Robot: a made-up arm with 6 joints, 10 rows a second.
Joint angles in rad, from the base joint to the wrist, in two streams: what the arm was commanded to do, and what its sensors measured. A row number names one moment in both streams.
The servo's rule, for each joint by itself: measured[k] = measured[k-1] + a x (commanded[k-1-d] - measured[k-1]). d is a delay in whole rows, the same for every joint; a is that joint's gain. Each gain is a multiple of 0.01, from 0.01 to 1. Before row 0 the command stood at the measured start. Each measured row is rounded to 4 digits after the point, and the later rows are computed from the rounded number. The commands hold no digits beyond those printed.
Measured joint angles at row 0:
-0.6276, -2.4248, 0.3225, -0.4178, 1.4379, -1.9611
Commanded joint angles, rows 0 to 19:
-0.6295, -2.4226, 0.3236, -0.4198, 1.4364, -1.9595
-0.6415, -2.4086, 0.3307, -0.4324, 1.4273, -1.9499
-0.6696, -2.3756, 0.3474, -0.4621, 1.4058, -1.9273
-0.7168, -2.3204, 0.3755, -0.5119, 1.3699, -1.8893
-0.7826, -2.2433, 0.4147, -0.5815, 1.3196, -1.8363
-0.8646, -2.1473, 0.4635, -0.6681, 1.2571, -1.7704
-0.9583, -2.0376, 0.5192, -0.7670, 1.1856, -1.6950
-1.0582, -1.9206, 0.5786, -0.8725, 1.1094, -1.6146
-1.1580, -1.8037, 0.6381, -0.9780, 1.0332, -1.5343
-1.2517, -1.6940, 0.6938, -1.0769, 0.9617, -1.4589
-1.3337, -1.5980, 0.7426, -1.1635, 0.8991, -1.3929
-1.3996, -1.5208, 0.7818, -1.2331, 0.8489, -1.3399
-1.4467, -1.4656, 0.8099, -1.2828, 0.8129, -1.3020
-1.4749, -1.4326, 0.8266, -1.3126, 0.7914, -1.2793
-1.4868, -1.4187, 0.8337, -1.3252, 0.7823, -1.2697
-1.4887, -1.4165, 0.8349, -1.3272, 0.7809, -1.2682
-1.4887, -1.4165, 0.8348, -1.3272, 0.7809, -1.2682
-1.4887, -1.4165, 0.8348, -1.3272, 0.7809, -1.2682
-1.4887, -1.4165, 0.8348, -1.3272, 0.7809, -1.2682
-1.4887, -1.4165, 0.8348, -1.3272, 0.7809, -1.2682
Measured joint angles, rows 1 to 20:
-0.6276, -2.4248, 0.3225, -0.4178, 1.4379, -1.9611
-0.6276, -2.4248, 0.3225, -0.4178, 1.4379, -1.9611
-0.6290, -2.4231, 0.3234, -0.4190, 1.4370, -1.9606
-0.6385, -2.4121, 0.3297, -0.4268, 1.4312, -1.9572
-0.6621, -2.3844, 0.3449, -0.4473, 1.4160, -1.9476
-0.7037, -2.3358, 0.3712, -0.4848, 1.3883, -1.9289
-0.7637, -2.2655, 0.4086, -0.5409, 1.3471, -1.8993
-0.8404, -2.1757, 0.4558, -0.6147, 1.2931, -1.8581
-0.9300, -2.0707, 0.5103, -0.7030, 1.2286, -1.8059
-1.0274, -1.9566, 0.5690, -0.8013, 1.1571, -1.7447
-1.1267, -1.8404, 0.6284, -0.9038, 1.0828, -1.6774
-1.2217, -1.7291, 0.6846, -1.0042, 1.0101, -1.6075
-1.3068, -1.6295, 0.7345, -1.0966, 0.9435, -1.5388
-1.3773, -1.5469, 0.7752, -1.1758, 0.8867, -1.4752
-1.4300, -1.4851, 0.8050, -1.2379, 0.8424, -1.4198
-1.4641, -1.4452, 0.8236, -1.2812, 0.8118, -1.3748
-1.4814, -1.4251, 0.8323, -1.3067, 0.7941, -1.3412
-1.4869, -1.4186, 0.8345, -1.3186, 0.7862, -1.3178
-1.4883, -1.4170, 0.8348, -1.3236, 0.7830, -1.3019
-1.4886, -1.4166, 0.8348, -1.3257, 0.7817, -1.2911
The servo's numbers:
d 2
a 0.76 0.76 0.86 0.58 0.60 0.32

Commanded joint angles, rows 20 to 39:
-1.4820, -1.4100, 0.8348, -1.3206, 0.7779, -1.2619
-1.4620, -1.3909, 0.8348, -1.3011, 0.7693, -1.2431
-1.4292, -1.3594, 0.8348, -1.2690, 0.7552, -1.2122
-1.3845, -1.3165, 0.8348, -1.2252, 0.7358, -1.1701
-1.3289, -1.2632, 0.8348, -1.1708, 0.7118, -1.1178
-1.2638, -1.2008, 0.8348, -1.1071, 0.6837, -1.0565
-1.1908, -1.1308, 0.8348, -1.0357, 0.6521, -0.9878
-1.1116, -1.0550, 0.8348, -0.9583, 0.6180, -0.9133
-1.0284, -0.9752, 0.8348, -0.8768, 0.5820, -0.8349
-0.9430, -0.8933, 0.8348, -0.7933, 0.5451, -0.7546
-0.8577, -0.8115, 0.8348, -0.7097, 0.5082, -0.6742
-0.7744, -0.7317, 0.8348, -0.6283, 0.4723, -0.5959
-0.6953, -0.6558, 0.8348, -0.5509, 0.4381, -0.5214
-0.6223, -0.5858, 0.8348, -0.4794, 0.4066, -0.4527
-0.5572, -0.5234, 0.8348, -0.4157, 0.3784, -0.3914
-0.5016, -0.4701, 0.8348, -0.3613, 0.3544, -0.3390
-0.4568, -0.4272, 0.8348, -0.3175, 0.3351, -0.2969
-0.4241, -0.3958, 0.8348, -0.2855, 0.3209, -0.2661
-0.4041, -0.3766, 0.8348, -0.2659, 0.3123, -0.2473
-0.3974, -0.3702, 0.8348, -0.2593, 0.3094, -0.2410
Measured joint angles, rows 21 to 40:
-1.4887, -1.4165, 0.8348, -1.3266, 0.7812, -1.2838
-1.4887, -1.4165, 0.8348, -1.3269, 0.7810, -1.2788
-1.4836, -1.4116, 0.8348, -1.3232, 0.7791, -1.2734
-1.4672, -1.3959, 0.8348, -1.3104, 0.7732, -1.2637
-1.4383, -1.3682, 0.8348, -1.2864, 0.7624, -1.2472
-1.3974, -1.3289, 0.8348, -1.2509, 0.7464, -1.2225
-1.3453, -1.2790, 0.8348, -1.2044, 0.7256, -1.1890
-1.2834, -1.2196, 0.8348, -1.1480, 0.7005, -1.1466
-1.2130, -1.1521, 0.8348, -1.0829, 0.6715, -1.0958
-1.1359, -1.0783, 0.8348, -1.0106, 0.6394, -1.0374
-1.0542, -0.9999, 0.8348, -0.9330, 0.6050, -0.9726
-0.9697, -0.9189, 0.8348, -0.8520, 0.5691, -0.9028
-0.8846, -0.8373, 0.8348, -0.7695, 0.5326, -0.8296
-0.8008, -0.7570, 0.8348, -0.6876, 0.4964, -0.7548
-0.7206, -0.6801, 0.8348, -0.6083, 0.4614, -0.6801
-0.6459, -0.6084, 0.8348, -0.5335, 0.4285, -0.6073
-0.5785, -0.5438, 0.8348, -0.4652, 0.3984, -0.5382
-0.5201, -0.4878, 0.8348, -0.4049, 0.3720, -0.4745
-0.4720, -0.4417, 0.8348, -0.3542, 0.3499, -0.4177
-0.4356, -0.4068, 0.8348, -0.3144, 0.3325, -0.3692

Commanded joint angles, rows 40 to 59:
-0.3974, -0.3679, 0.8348, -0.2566, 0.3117, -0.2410
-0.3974, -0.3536, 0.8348, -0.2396, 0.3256, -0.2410
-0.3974, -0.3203, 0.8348, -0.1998, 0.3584, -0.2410
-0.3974, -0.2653, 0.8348, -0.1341, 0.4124, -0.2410
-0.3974, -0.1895, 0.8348, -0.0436, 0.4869, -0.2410
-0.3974, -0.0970, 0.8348, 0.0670, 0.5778, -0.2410
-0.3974, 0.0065, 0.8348, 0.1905, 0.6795, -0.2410
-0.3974, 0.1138, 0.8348, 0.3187, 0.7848, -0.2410
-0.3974, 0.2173, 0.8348, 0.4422, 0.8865, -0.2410
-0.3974, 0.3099, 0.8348, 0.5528, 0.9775, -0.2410
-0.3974, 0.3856, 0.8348, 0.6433, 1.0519, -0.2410
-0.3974, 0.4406, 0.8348, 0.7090, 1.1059, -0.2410
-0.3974, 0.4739, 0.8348, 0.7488, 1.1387, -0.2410
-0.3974, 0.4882, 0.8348, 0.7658, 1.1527, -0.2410
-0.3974, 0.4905, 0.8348, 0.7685, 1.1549, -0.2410
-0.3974, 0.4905, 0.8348, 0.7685, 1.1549, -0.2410
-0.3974, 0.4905, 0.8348, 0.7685, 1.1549, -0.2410
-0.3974, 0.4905, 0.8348, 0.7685, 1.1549, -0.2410
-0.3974, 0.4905, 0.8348, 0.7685, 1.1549, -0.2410
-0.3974, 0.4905, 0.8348, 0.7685, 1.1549, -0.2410
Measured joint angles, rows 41 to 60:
-0.4117, -0.3838, 0.8348, -0.2863, 0.3204, -0.3302
-0.4008, -0.3735, 0.8348, -0.2706, 0.3138, -0.3017
-0.3982, -0.3692, 0.8348, -0.2625, 0.3125, -0.2823
-0.3976, -0.3573, 0.8348, -0.2492, 0.3204, -0.2691
-0.3974, -0.3292, 0.8348, -0.2205, 0.3432, -0.2601
-0.3974, -0.2806, 0.8348, -0.1704, 0.3847, -0.2540
-0.3974, -0.2114, 0.8348, -0.0969, 0.4460, -0.2498
-0.3974, -0.1245, 0.8348, -0.0018, 0.5251, -0.2470
-0.3974, -0.0249, 0.8348, 0.1097, 0.6177, -0.2451
-0.3974, 0.0805, 0.8348, 0.2309, 0.7180, -0.2438
-0.3974, 0.1845, 0.8348, 0.3535, 0.8191, -0.2429
-0.3974, 0.2798, 0.8348, 0.4691, 0.9141, -0.2423
-0.3974, 0.3602, 0.8348, 0.5701, 0.9968, -0.2419
-0.3974, 0.4213, 0.8348, 0.6507, 1.0623, -0.2416
-0.3974, 0.4613, 0.8348, 0.7076, 1.1081, -0.2414
-0.3974, 0.4817, 0.8348, 0.7414, 1.1349, -0.2413
-0.3974, 0.4884, 0.8348, 0.7571, 1.1469, -0.2412
-0.3974, 0.4900, 0.8348, 0.7637, 1.1517, -0.2411
-0.3974, 0.4904, 0.8348, 0.7665, 1.1536, -0.2411
-0.3974, 0.4905, 0.8348, 0.7677, 1.1544, -0.2411

